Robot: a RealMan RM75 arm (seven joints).
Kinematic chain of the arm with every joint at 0, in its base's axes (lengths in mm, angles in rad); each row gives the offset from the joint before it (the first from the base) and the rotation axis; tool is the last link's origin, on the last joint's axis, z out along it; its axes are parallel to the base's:
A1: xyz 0 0 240.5 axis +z
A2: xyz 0 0 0 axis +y
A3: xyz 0 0 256 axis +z
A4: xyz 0 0 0 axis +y
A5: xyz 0 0 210 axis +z
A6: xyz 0 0 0 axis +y
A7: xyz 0 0 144 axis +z
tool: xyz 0 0 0
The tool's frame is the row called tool.
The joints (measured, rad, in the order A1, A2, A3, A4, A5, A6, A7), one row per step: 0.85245, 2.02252, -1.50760, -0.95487, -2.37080, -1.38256, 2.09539; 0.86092, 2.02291, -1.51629, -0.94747, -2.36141, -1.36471, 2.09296; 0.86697, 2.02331, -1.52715, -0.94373, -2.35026, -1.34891, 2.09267; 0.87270, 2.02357, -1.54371, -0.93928, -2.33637, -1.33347, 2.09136; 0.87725, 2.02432, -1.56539, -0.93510, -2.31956, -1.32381, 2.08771; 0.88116, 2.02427, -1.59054, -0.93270, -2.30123, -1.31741, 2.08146; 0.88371, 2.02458, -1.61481, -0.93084, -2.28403, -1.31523, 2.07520; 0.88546, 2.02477, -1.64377, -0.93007, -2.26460, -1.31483, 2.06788; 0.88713, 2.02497, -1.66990, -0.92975, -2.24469, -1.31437, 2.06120; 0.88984, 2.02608, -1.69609, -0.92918, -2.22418, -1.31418, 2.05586; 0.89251, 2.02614, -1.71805, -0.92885, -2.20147, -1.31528, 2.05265
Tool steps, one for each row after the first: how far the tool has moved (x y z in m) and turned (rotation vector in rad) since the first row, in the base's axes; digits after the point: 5 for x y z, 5 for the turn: -0.00332, 0.00183, -0.00234, 0.00440, 0.00655, 0.01252; -0.00665, 0.00287, -0.00477, 0.00728, 0.01391, 0.02355; -0.00976, 0.00301, -0.00804, 0.00533, 0.01945, 0.03606; -0.01238, 0.00133, -0.01223, -0.00650, 0.02246, 0.04890; -0.01480, -0.00116, -0.01646, -0.02340, 0.02315, 0.06470; -0.01644, -0.00440, -0.02056, -0.04330, 0.02232, 0.07770; -0.01783, -0.00869, -0.02516, -0.06818, 0.01990, 0.09221; -0.01936, -0.01277, -0.02934, -0.09118, 0.02003, 0.10480; -0.02130, -0.01713, -0.03382, -0.11494, 0.02106, 0.11633; -0.02340, -0.02109, -0.03740, -0.13629, 0.02594, 0.12287
